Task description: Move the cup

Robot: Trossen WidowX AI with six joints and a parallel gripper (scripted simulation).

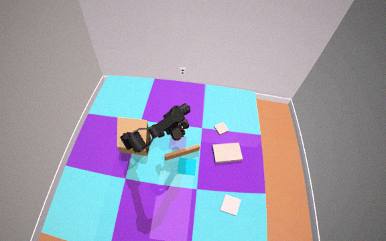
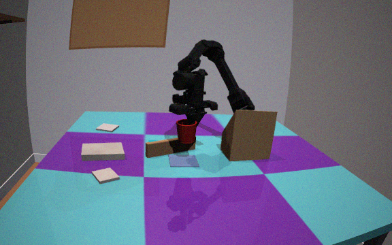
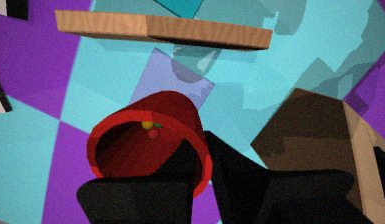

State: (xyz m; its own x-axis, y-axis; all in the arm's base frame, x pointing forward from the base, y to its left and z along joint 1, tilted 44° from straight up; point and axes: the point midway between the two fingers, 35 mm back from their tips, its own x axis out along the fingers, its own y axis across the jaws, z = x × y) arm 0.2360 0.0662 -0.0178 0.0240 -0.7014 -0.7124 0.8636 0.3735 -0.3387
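My gripper tip is 3 cm to the right of the red marble, 3 cm short of it and 3 cm above it. The rest, counted from my gripper tip: lilac pad: 13 cm below, 3 cm ahead, 2 cm to the left; yellow marble: 4 cm ahead, 3 cm to the left, 3 cm below; red cup: 3 cm ahead, 1 cm to the left.
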